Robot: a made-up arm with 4 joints. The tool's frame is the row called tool.
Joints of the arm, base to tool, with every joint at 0 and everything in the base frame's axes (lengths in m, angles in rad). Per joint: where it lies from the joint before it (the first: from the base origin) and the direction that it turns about. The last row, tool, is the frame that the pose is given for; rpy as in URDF.
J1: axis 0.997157 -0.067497 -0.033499 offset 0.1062 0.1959 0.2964
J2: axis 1 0 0 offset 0.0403 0.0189 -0.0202
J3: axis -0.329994 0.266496 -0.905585 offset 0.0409 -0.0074 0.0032
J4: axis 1 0 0 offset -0.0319 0.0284 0.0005
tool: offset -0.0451 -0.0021 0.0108 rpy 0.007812 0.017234 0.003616
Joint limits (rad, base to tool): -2.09..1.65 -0.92..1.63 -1.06..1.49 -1..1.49
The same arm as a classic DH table. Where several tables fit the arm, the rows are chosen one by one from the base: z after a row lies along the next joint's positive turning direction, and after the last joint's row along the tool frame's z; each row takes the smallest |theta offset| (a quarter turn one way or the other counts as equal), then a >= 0, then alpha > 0; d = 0 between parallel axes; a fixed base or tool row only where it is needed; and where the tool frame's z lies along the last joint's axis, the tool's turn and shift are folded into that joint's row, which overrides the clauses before.
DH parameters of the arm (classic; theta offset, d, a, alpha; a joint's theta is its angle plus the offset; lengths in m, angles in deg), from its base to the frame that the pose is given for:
base (fixed): 86.13 0.2995 0.2026 91.92
J1: -63.67 -0.0127 0.0265 -4.32
J2: 80.00 0.1846 -0.0062 109.27
J3: 0.00 0.0025 0.0274 -109.27
J4: -15.95 -0.0746 -0.0020 -89.01
tool (fixed): -89.80 0.0108 0.0000 0.00
Joint limits (deg, base to tool): -119.75..94.54 -52.71..93.39 -60.73..85.37 -57.30..85.37

